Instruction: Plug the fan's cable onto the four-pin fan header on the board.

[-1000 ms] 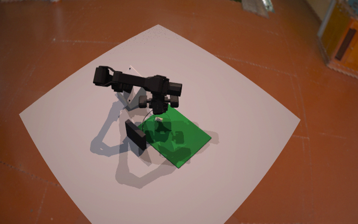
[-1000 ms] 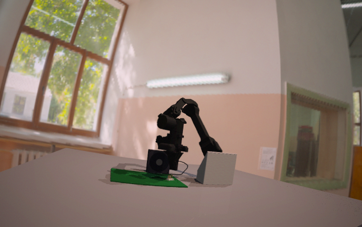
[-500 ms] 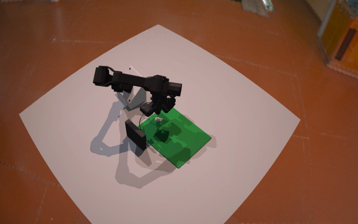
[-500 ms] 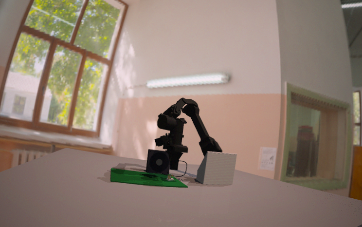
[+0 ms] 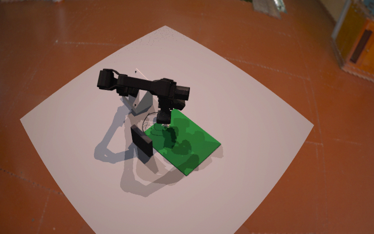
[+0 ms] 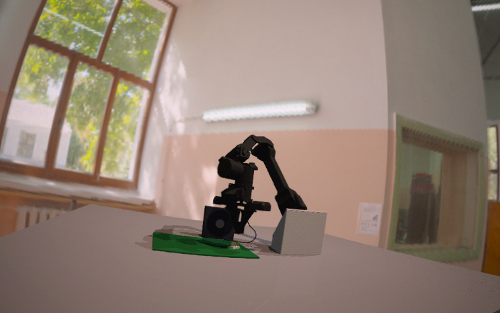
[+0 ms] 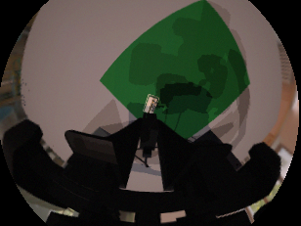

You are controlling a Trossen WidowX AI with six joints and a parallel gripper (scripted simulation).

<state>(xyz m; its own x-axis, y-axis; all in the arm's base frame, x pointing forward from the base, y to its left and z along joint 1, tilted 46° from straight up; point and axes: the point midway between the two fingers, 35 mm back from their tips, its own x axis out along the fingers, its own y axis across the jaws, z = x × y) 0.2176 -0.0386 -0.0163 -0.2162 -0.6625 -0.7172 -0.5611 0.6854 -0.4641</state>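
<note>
Right now my gripper tip is 10 mm to the left of the dark plug, 10 mm below it and 10 mm past it. Round my gripper tip: green board: 110 mm ahead, 80 mm below, 20 mm to the right; black fan: 170 mm to the right, 10 mm below.
</note>
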